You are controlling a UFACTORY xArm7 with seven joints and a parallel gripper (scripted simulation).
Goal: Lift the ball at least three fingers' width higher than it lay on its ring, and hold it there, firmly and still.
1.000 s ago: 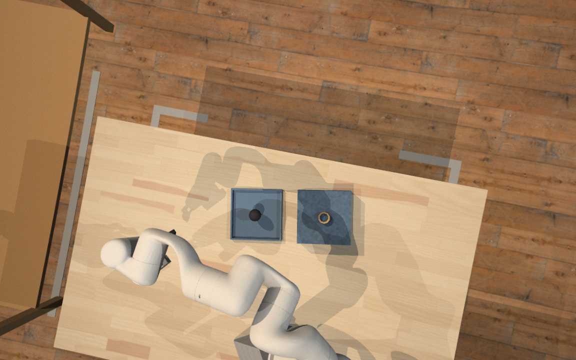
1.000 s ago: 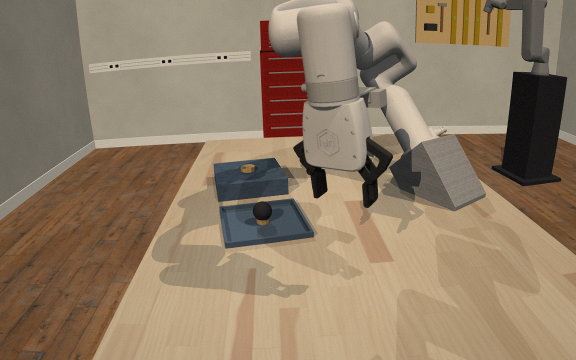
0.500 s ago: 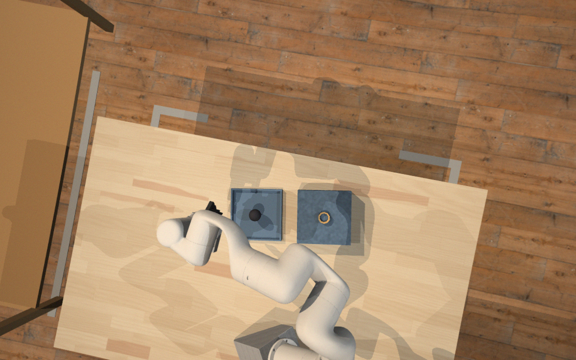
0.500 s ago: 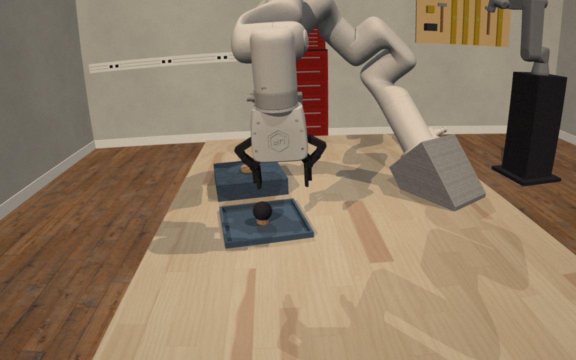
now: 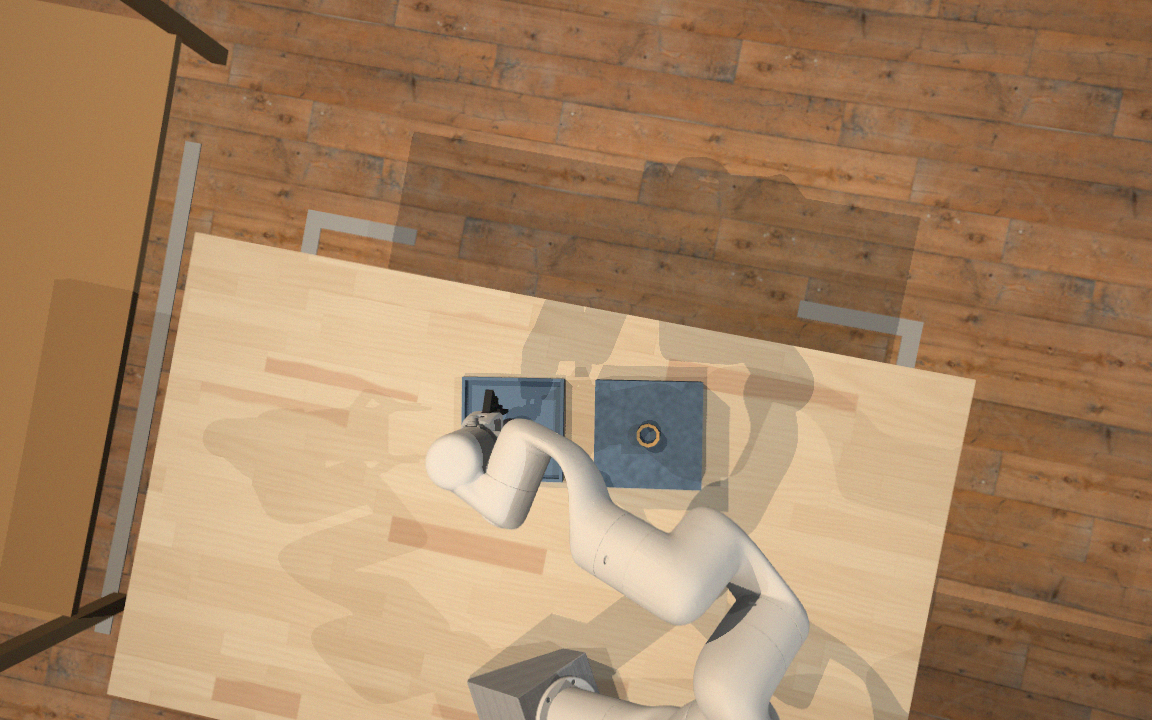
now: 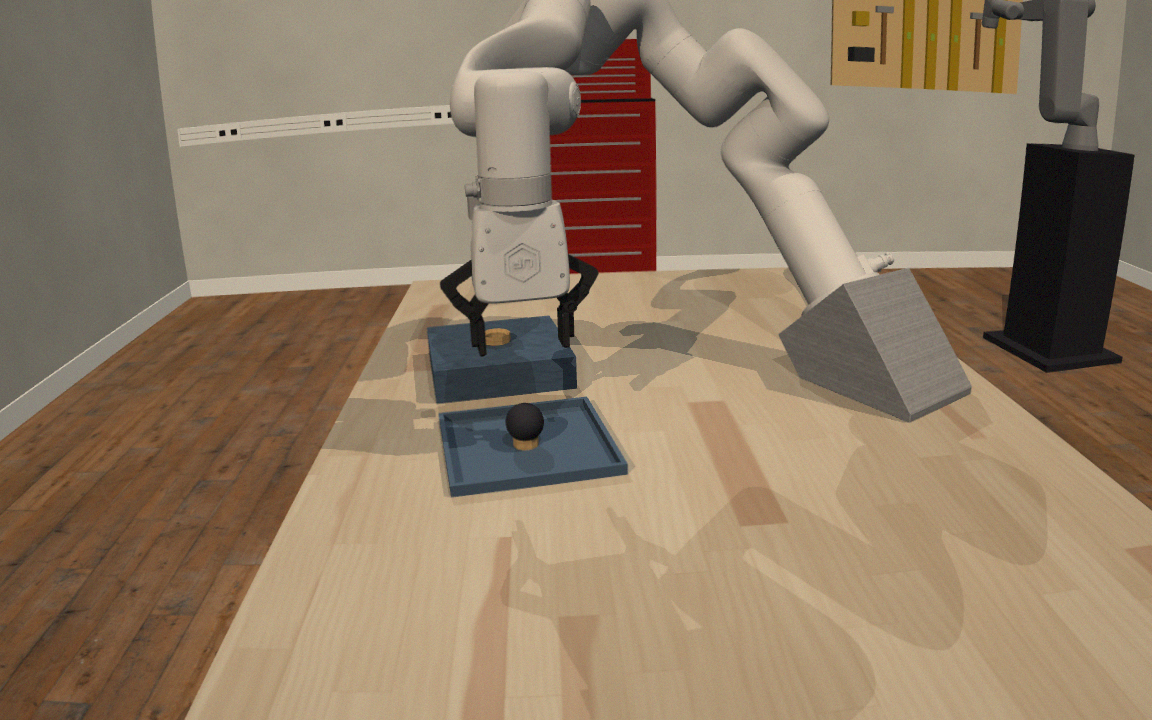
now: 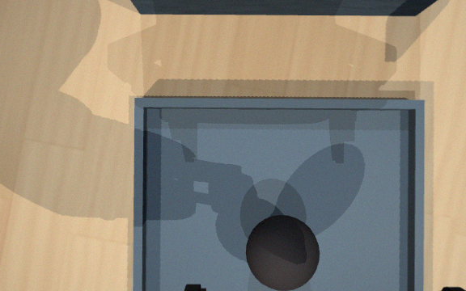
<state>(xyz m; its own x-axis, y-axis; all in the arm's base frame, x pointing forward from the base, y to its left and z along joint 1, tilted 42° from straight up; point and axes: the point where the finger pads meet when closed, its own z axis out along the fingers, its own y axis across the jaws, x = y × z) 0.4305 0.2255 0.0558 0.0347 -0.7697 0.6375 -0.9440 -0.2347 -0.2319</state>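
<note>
Now: hand 100 mm above the black ball. Round my hand: shallow blue tray (130 mm below).
</note>
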